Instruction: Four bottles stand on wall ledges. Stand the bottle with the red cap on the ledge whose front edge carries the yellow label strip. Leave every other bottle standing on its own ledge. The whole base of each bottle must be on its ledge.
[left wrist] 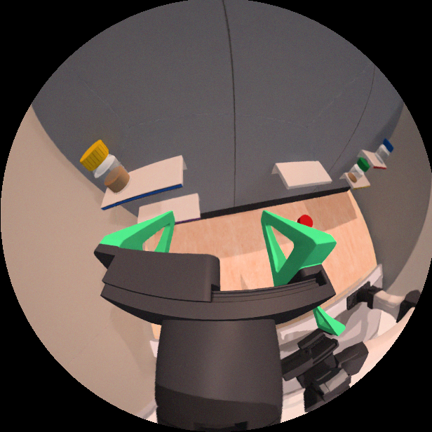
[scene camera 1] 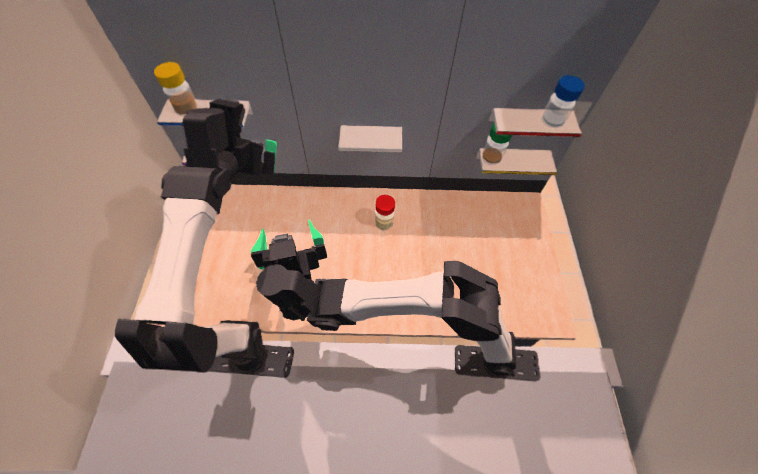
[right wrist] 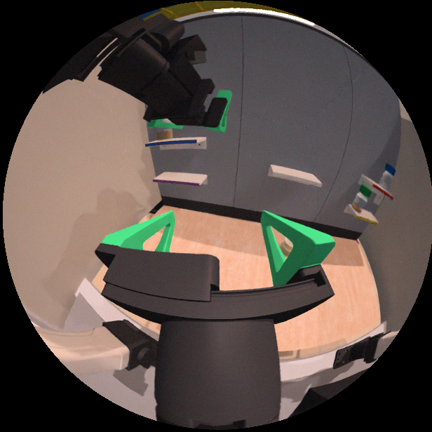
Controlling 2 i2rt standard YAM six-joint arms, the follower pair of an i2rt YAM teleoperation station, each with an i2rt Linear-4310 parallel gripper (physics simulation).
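Frame: origin at the left arm's base, x left, y back, z up, level; millimetres.
Where they show: left gripper, between the fingertips: point(scene camera 1: 253, 141); right gripper, between the fingertips: point(scene camera 1: 286, 225); left arm's base, origin of its link: point(scene camera 1: 251, 359); right arm's base, origin of its link: point(scene camera 1: 495, 363).
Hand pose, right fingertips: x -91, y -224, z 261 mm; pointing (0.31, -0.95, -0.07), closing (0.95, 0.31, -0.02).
Observation:
Things, the pixels of their top centre, and the offset from my right fingertips.
- red-capped bottle, centre of its top: point(scene camera 1: 385, 202) dy -209, dx -203, dz -178 mm
- yellow-strip ledge, centre of its top: point(scene camera 1: 517, 160) dy -320, dx -553, dz -92 mm
- green-capped bottle, centre of its top: point(scene camera 1: 503, 128) dy -324, dx -484, dz +13 mm
- blue-capped bottle, centre of its top: point(scene camera 1: 572, 83) dy -323, dx -592, dz +153 mm
- yellow-capped bottle, centre of its top: point(scene camera 1: 167, 69) dy -281, dx +289, dz +153 mm
The red-capped bottle point(scene camera 1: 384, 212) point(left wrist: 305, 221) stands upright on the table; my right finger partly hides it in the right wrist view. The yellow-strip ledge point(scene camera 1: 528, 162) point(left wrist: 358, 181) point(right wrist: 367, 216) is the lower right one; the green-capped bottle point(scene camera 1: 497, 142) point(right wrist: 361, 196) stands at its left end. The blue-capped bottle point(scene camera 1: 563, 103) point(right wrist: 387, 176) stands on the red-strip ledge above. The yellow-capped bottle point(scene camera 1: 176, 89) point(left wrist: 105, 165) stands on the blue-strip ledge point(left wrist: 150, 185). My left gripper point(left wrist: 217, 215) is open and empty near that ledge. My right gripper point(scene camera 1: 286, 227) point(right wrist: 217, 215) is open and empty over the table's left part, left of the red-capped bottle.
A ledge point(scene camera 1: 370, 138) point(left wrist: 302, 175) point(right wrist: 295, 175) without a bottle is on the middle of the back wall. A purple-strip ledge point(left wrist: 172, 207) point(right wrist: 180, 178) lies below the blue-strip one. Side walls bound both sides. My right arm reaches leftward across the table front.

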